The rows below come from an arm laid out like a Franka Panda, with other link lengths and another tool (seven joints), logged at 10 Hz.
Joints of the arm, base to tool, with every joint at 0 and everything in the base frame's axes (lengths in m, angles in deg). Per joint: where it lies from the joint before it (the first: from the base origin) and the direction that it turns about. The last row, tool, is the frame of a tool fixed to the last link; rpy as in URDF.
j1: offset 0 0 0.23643 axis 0 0 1
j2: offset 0 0 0 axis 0 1 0
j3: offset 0 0 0.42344 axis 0 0 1
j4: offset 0.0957 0 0 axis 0 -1 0
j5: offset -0.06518 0 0.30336 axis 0 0 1
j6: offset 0 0 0 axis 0 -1 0
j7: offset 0.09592 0 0 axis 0 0 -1
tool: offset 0.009 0.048 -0.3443 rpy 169.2 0 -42.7
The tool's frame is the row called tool.
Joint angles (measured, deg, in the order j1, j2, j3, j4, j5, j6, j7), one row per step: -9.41 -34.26 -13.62 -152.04 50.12 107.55 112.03; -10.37 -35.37 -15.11 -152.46 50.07 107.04 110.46; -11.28 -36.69 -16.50 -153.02 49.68 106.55 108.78; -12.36 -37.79 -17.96 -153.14 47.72 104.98 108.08; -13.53 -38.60 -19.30 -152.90 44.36 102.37 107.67; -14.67 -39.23 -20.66 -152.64 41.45 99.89 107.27
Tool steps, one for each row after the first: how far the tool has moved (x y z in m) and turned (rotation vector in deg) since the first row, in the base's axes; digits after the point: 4 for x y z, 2 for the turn. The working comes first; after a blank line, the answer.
Tool pose at each row, in the base's axes (x y z in m, rotation vector in deg; the steps are taken from these numbers as rounded here): 0.3059 0.0959 0.2900 19.74 141.35 90.26; 0.3047 0.0875 0.2954 19.18 139.09 90.31; 0.3013 0.0799 0.2995 18.04 137.23 89.96; 0.2911 0.0721 0.2997 17.19 137.18 89.54; 0.2742 0.0656 0.2955 15.79 139.02 89.01; 0.2586 0.0593 0.2918 14.93 140.48 88.82

-0.0012 -0.0084 0.0054 0.60 -1.86 -0.82; -0.0046 -0.0160 0.0095 0.81 -3.84 -1.27; -0.0148 -0.0238 0.0097 0.49 -4.40 -0.99; -0.0317 -0.0303 0.0055 -0.46 -3.87 0.47; -0.0473 -0.0366 0.0018 -1.04 -3.25 1.57
